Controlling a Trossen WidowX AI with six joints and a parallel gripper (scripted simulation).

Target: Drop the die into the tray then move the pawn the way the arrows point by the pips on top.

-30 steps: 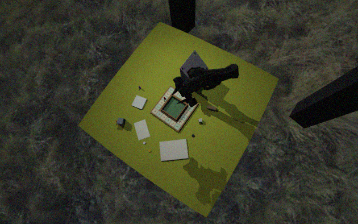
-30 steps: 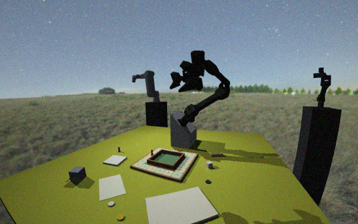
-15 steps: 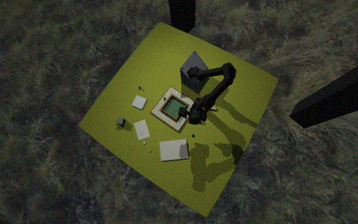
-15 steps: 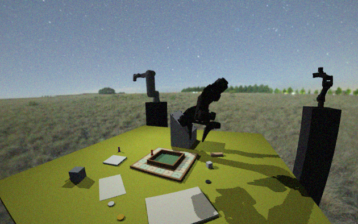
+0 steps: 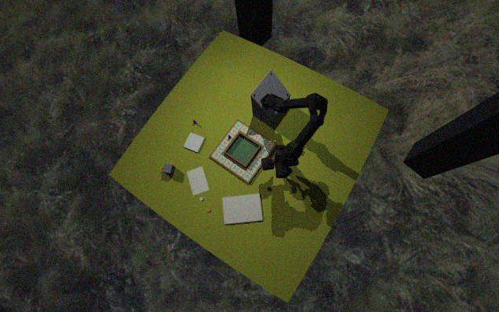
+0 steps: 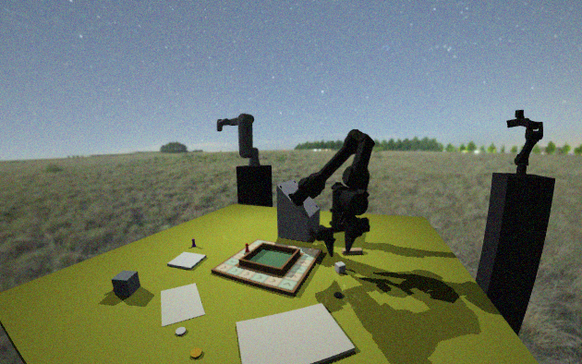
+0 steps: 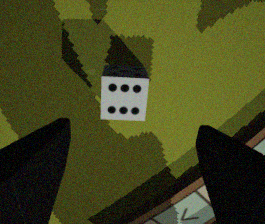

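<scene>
The grey die is 50 mm below my gripper tip. From my gripper tip the other things lie so: green dice tray: 220 mm to the right, 50 mm below, 50 mm ahead; then wooden block: 140 mm behind, 50 mm below, 10 mm to the left; then black disc: 120 mm ahead, 60 mm below, 40 mm to the left.
</scene>
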